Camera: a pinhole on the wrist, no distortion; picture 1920 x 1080 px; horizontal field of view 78.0 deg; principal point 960.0 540.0 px. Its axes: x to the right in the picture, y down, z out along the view. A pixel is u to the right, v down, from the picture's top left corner.
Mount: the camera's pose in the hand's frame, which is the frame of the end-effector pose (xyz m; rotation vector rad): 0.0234 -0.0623 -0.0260 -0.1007 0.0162 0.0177
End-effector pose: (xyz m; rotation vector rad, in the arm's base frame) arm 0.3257 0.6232 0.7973 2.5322 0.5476 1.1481
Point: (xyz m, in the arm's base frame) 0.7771 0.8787 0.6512
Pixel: 1698.6 47.9
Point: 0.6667 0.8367 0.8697
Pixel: outside the picture
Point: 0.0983 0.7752 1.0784
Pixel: behind the camera
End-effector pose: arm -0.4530 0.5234 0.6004 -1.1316 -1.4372 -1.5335
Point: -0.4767 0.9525 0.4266
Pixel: 518.2 256.4
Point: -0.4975 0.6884 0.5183
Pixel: 436.7 269.4
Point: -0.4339 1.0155 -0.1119
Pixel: outside the picture
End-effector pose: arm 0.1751 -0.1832 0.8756 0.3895 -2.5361 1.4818
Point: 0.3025 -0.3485 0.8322
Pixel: 69.7 310.4
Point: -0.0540 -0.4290 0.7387
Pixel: 1632.7 888.2
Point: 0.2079 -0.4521 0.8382
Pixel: 809.8 232.9
